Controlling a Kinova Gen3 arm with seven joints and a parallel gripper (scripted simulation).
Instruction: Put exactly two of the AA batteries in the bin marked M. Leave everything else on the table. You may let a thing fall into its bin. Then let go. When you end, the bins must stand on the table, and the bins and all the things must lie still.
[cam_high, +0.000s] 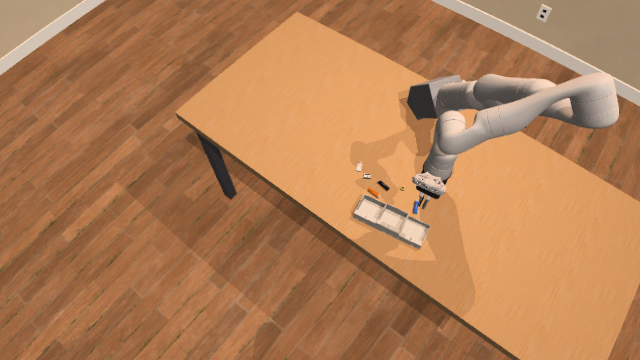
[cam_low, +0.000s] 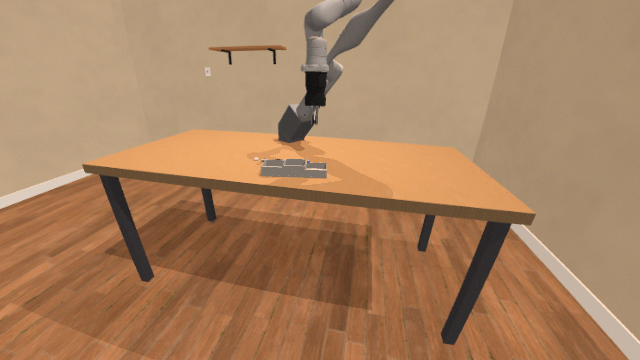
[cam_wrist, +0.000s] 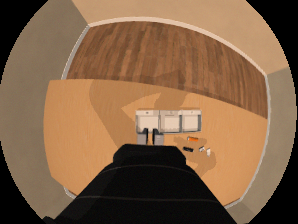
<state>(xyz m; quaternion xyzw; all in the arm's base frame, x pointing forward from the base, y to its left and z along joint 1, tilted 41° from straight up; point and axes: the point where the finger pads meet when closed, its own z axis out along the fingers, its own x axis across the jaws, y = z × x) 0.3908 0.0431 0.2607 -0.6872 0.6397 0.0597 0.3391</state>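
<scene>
Now: hand 80 mm past the blue battery, 40 mm to the left of it and 210 mm above it. Also, from my hand: grey three-compartment bin tray 30 mm ahead, 70 mm to the right, 190 mm below; then tiny yellowish thing 110 mm behind, 120 mm to the right, 210 mm below; then orange battery 20 mm behind, 190 mm to the right, 210 mm below.
</scene>
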